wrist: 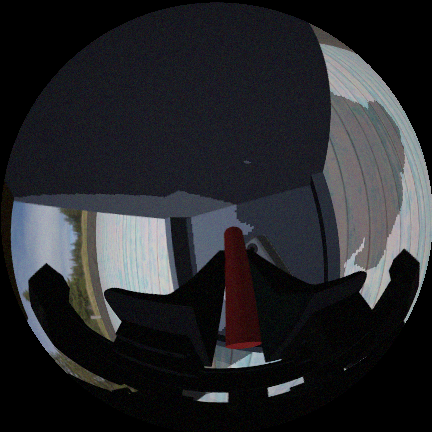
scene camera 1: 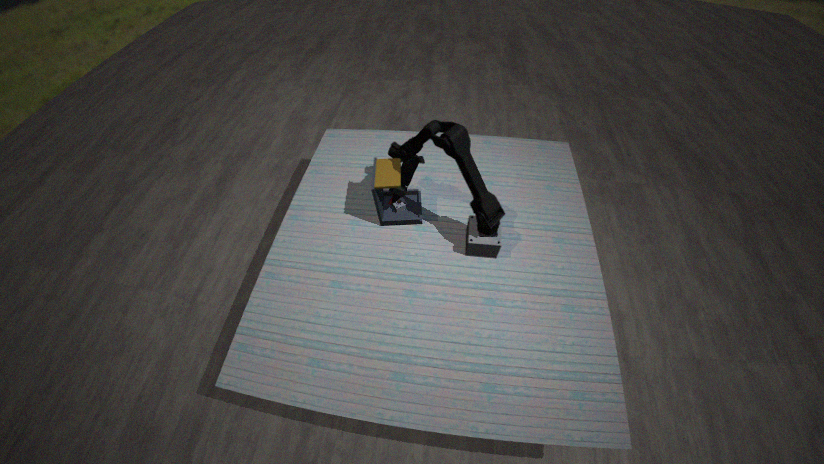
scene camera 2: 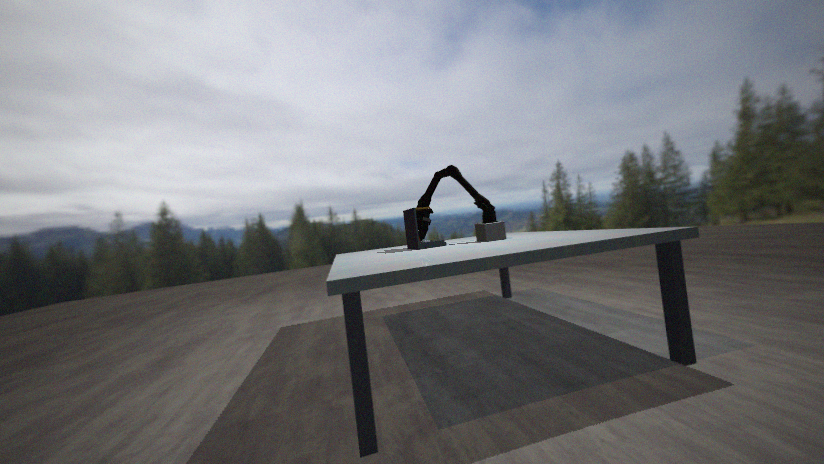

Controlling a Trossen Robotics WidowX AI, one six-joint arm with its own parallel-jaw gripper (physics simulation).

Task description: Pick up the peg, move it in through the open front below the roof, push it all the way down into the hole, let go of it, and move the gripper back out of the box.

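Pixels of known places: gripper, fingertip midpoint: [wrist: 234,255] [scene camera 1: 393,202] [scene camera 2: 420,240]; arm's base, link origin: [scene camera 1: 487,228] [scene camera 2: 490,222].
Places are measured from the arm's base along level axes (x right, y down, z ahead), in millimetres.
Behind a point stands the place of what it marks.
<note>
The red peg [wrist: 242,295] @[x 193, y 17, z 341 mm] [scene camera 1: 390,201] @[x 169, y 48, z 365 mm] is held between the fingers of my gripper [wrist: 234,255] @[x 171, y 55, z 355 mm] [scene camera 1: 395,201] @[x 171, y 55, z 355 mm], which is shut on it. The gripper is below the box's yellow roof [scene camera 1: 387,172] @[x 162, y -126, z 356 mm], over the dark box floor. A small grey plate [wrist: 267,250] @[x 192, y 66, z 355 mm] [scene camera 1: 399,204] @[x 162, y 60, z 329 mm] lies on that floor beside the peg's far end. The fingers cover most of the plate, and its hole for the peg cannot be made out. I cannot tell whether the peg's end touches the plate. In scene camera 2's view the box [scene camera 2: 411,228] @[x 147, y -18, z 408 mm] shows its tall wall, with the gripper close beside it.
The box has a low raised rim [scene camera 1: 401,222] @[x 87, y 80, z 319 mm] around its floor and a tall dark wall [wrist: 165,110] close to the gripper. The roof is close to the arm's wrist. The arm's base block [scene camera 1: 483,246] @[x -62, y 20, z 18 mm] [scene camera 2: 490,231] @[x -58, y 47, z 46 mm] stands to the right on the striped table top [scene camera 1: 426,345] @[x -383, y 99, z 220 mm].
</note>
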